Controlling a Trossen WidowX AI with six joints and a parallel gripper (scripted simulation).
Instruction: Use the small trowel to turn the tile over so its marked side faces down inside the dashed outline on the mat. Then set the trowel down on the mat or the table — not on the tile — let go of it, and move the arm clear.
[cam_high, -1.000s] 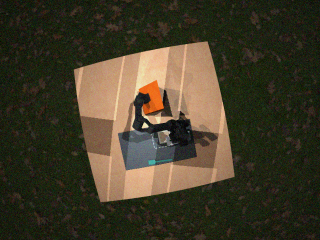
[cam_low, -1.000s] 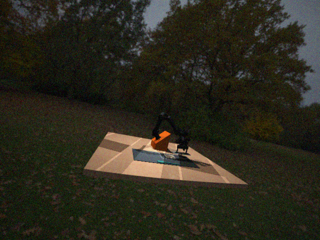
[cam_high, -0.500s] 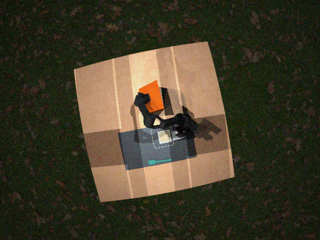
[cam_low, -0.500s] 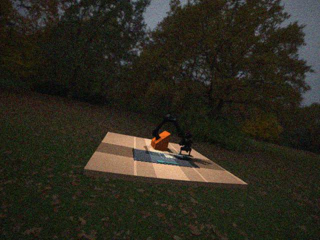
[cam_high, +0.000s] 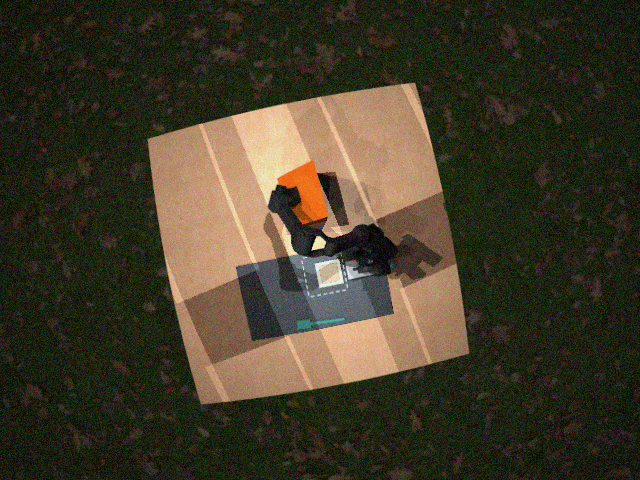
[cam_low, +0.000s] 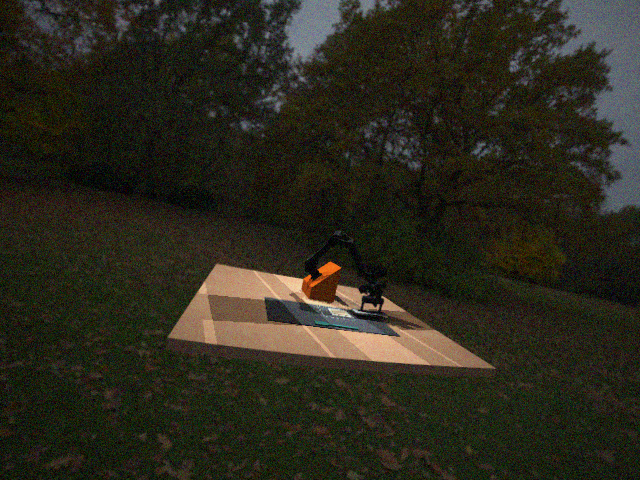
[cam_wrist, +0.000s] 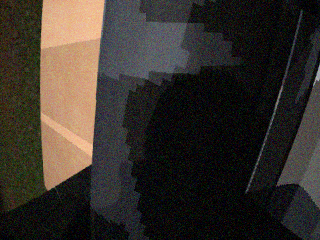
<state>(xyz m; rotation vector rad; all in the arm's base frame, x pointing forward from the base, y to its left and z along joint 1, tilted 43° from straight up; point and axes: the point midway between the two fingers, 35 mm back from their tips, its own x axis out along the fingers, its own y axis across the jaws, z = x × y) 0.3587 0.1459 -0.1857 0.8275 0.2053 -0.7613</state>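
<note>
Right now the white tile is 40 mm behind my gripper tip, 190 mm to the right of it and 80 mm below it. Also, from my gripper tip: teal trowel 150 mm ahead, 310 mm to the right, 80 mm below; then dark grey mat 10 mm ahead, 270 mm to the right, 100 mm below.
</note>
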